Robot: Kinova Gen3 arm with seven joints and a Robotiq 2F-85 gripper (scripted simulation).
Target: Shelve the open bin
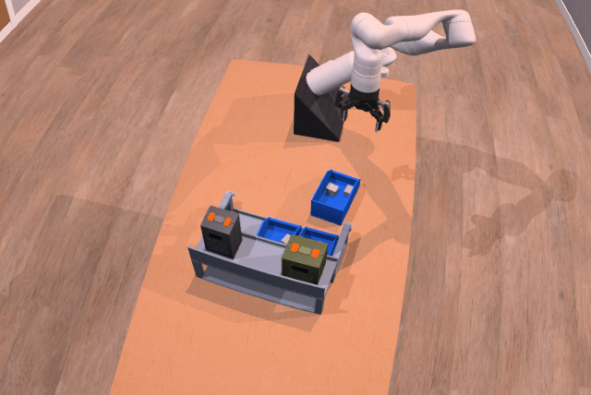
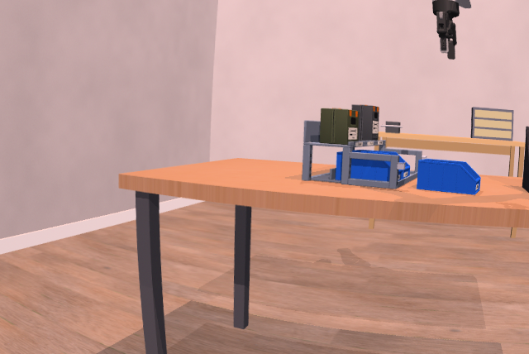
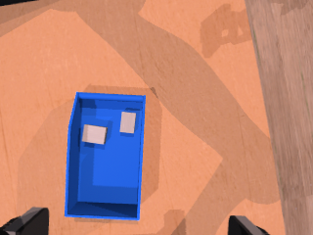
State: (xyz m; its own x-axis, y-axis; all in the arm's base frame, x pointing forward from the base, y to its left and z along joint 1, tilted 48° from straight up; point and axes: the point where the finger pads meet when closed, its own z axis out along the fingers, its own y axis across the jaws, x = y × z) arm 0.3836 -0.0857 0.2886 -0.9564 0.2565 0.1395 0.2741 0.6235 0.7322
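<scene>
The grey block is 340 mm below my hand, 60 mm to the right of it and 50 mm behind it. Also, from my hand: grey shelf: 290 mm below, 220 mm ahead, 210 mm to the right; then dark grey box: 330 mm to the right, 270 mm ahead, 190 mm below; then olive box: 310 mm ahead, 210 mm below, 110 mm to the right.
</scene>
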